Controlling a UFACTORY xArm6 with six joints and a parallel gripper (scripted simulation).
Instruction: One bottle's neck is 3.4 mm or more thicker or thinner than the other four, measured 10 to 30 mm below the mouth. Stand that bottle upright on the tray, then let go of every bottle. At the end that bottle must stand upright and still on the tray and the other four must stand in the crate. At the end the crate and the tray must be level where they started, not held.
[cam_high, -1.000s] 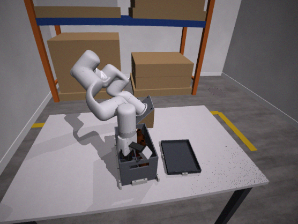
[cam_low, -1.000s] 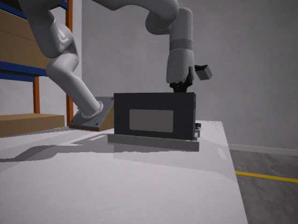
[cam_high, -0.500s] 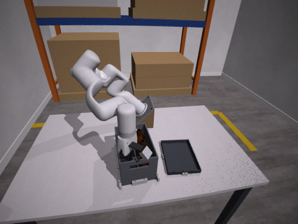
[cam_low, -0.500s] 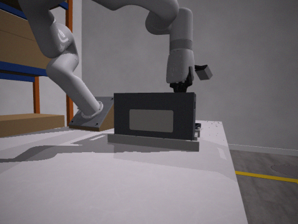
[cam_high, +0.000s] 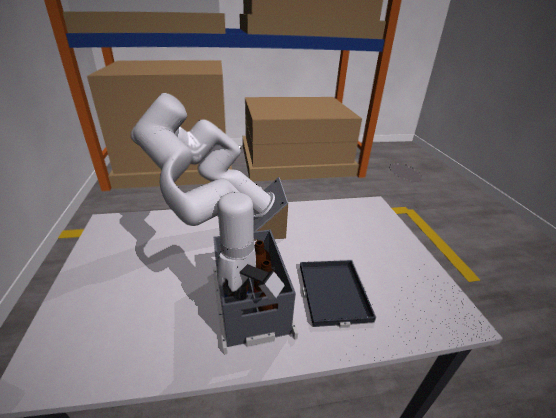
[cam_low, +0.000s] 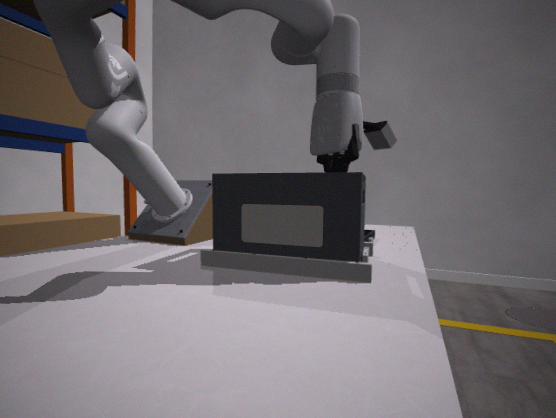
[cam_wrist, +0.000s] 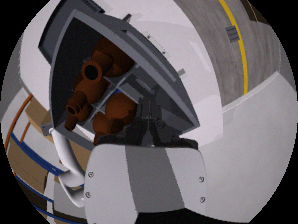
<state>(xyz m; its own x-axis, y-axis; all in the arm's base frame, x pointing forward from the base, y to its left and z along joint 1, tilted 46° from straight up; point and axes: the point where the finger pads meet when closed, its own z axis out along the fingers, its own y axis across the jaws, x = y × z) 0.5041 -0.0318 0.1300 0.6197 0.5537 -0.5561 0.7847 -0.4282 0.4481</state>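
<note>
The dark grey crate is 90 mm behind my hand, 30 mm to the left of it and 70 mm below it. From my hand the other things lie so: glass bottle (190 mm behind, 70 mm to the left, 70 mm below); then dark tray (100 mm behind, 310 mm to the left, 150 mm below).
</note>
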